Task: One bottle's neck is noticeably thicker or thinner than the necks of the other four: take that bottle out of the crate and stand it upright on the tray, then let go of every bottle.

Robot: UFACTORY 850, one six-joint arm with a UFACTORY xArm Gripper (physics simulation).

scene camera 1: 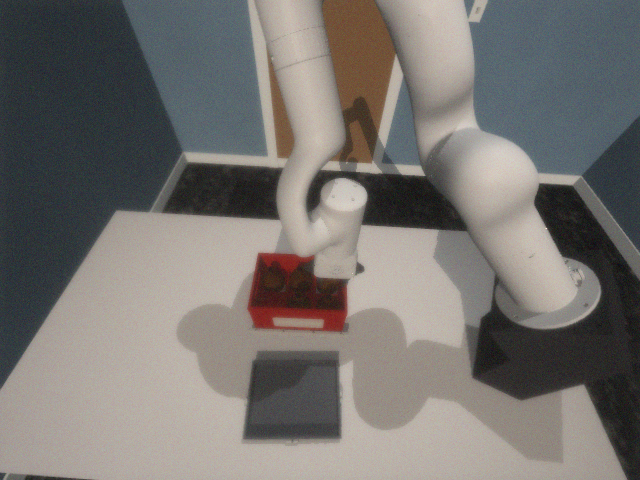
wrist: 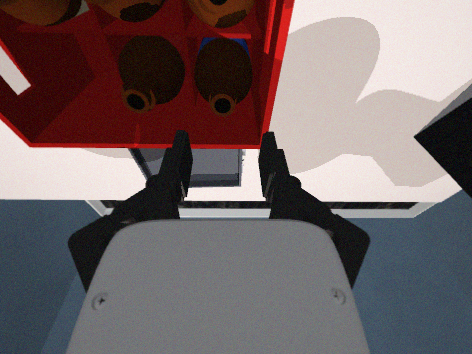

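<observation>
The red crate (scene camera 1: 258, 319) (wrist: 90, 146) stands on the table and holds five brown bottles. In the wrist view, one bottle (wrist: 152, 67) and another bottle (wrist: 223, 72) stand in the row nearer the gripper; the other three are cut off by the top edge. Which neck differs, I cannot tell. The gripper (wrist: 225, 134) is partly open and empty. In the wrist view its fingertips overlap the crate's rim, just below the right-hand bottle's mouth. In the scene view the fingers are mostly hidden behind the wrist. The dark grey tray (scene camera 1: 310, 400) (wrist: 215, 165) holds no bottle.
The tray lies on the white table (scene camera 1: 129, 403) in front of the crate. One crate compartment at the left of the wrist view is empty. A black pedestal (scene camera 1: 537, 356) (wrist: 452, 135) under the arm's base stands at the right. The arm's shadows cross the table.
</observation>
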